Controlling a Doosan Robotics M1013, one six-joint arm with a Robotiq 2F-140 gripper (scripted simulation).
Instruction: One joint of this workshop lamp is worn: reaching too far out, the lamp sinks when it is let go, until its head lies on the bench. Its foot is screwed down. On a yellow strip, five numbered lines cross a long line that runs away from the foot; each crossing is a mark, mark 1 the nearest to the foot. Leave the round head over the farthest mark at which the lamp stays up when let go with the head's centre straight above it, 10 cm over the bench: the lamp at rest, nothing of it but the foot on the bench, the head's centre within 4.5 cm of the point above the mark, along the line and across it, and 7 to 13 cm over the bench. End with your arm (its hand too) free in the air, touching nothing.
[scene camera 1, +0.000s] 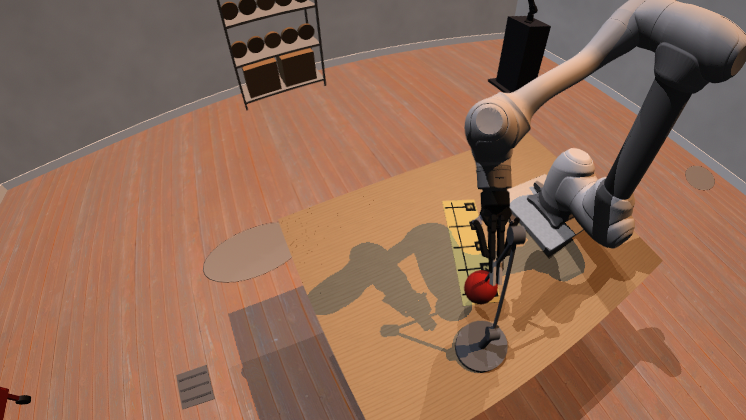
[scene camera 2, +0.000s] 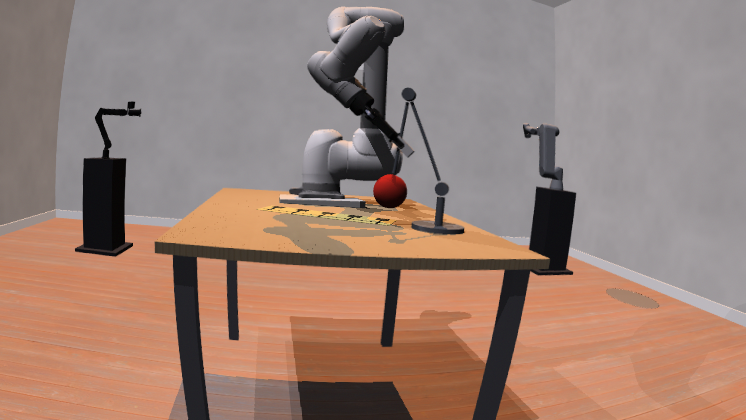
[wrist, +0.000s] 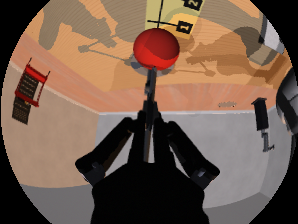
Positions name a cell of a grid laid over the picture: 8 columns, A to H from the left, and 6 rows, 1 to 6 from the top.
Labels:
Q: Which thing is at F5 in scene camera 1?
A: A round grey foot.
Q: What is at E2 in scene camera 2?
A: The gripper.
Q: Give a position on a yellow strip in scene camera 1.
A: At E4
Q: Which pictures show the gripper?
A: Scene camera 1, scene camera 2 and the wrist view: all of them.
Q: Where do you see a round grey foot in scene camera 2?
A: At E4

